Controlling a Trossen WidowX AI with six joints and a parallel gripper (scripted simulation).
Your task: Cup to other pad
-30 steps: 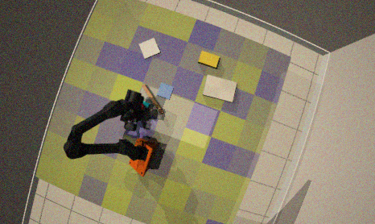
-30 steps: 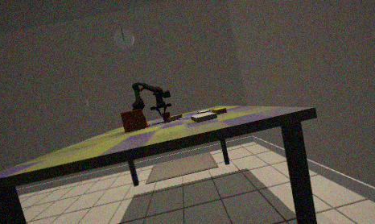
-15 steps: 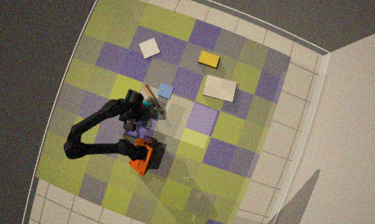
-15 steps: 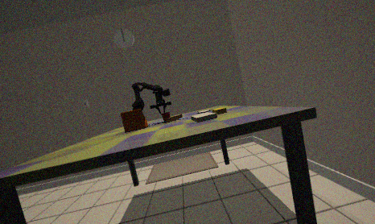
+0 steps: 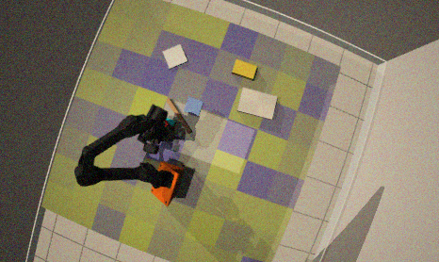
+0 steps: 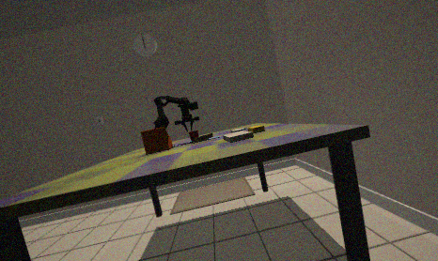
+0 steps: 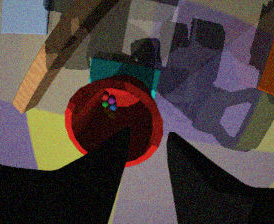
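Right now the red cup is 3 cm ahead of my gripper tip and 4 cm below it. Round my gripper tip: teal block: 3 cm ahead, 9 cm below; light blue pad: 17 cm ahead, 11 cm to the right, 9 cm below; white pad: 39 cm ahead, 6 cm to the left, 7 cm below.
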